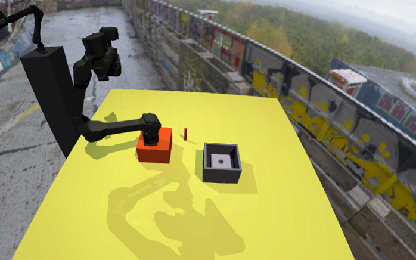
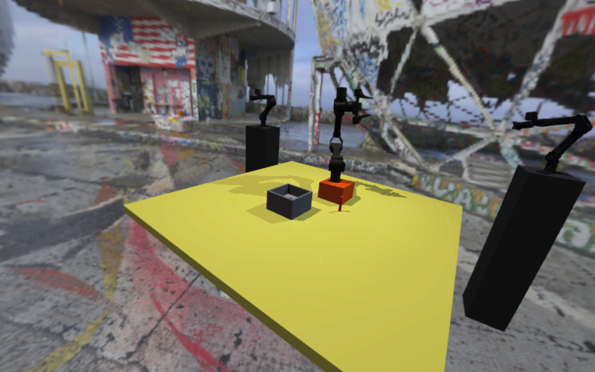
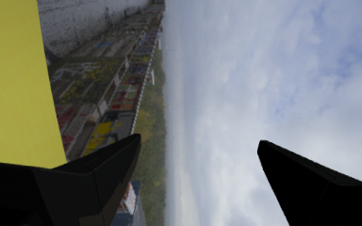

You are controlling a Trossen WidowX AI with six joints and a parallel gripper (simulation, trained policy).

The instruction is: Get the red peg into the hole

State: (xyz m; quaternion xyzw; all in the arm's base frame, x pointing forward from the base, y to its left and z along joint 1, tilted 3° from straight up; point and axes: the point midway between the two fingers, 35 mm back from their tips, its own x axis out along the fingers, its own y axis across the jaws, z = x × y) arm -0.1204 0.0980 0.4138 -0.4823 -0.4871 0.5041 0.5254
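The red peg is 29 cm ahead of my gripper tip, 1 cm to the right of it and 48 cm below it. From my gripper tip the other things lie so: light grey plate 44 cm ahead, 22 cm to the right, 47 cm below; then dark grey box 44 cm ahead, 22 cm to the right, 49 cm below.
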